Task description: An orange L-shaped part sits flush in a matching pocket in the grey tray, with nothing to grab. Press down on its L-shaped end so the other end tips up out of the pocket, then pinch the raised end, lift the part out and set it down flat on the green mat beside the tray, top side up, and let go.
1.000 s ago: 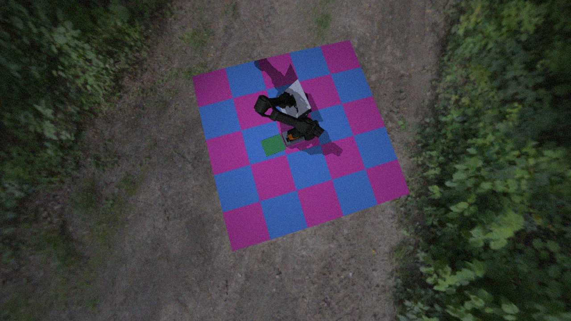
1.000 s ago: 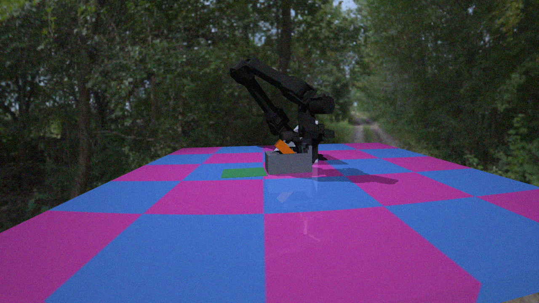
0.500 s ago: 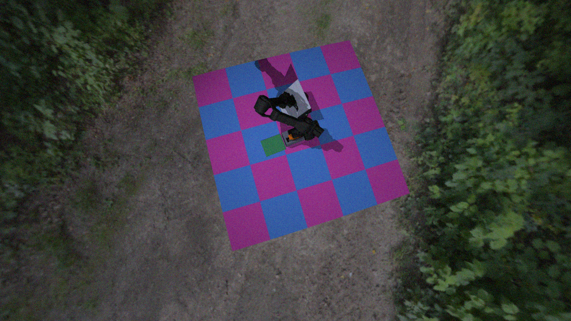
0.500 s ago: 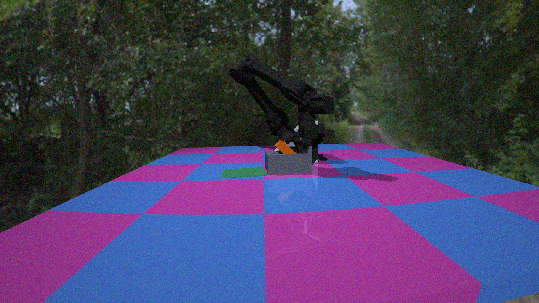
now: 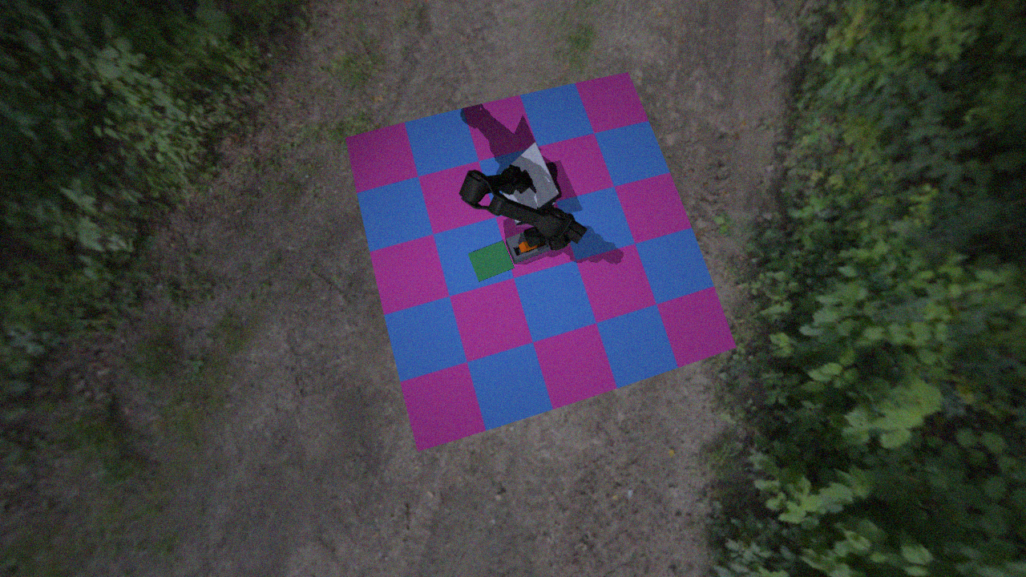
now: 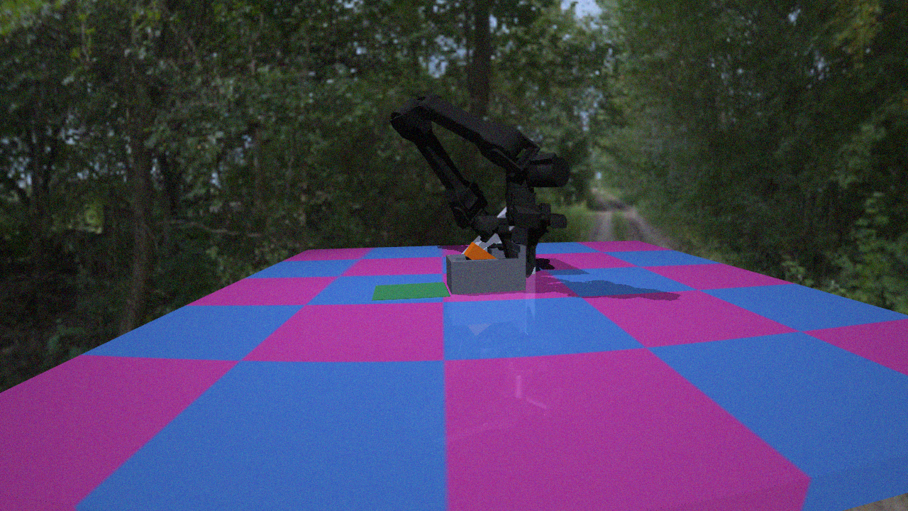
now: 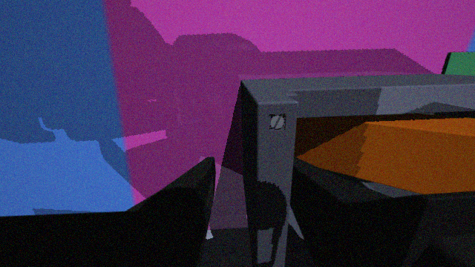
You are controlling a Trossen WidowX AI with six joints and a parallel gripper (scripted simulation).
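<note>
Now: gripper tip 50 mm to the left of the orange L-shaped part, 10 mm past it and 10 mm above it. Also, from my gripper tip: green mat 230 mm to the right, 60 mm below, 10 mm behind.
</note>
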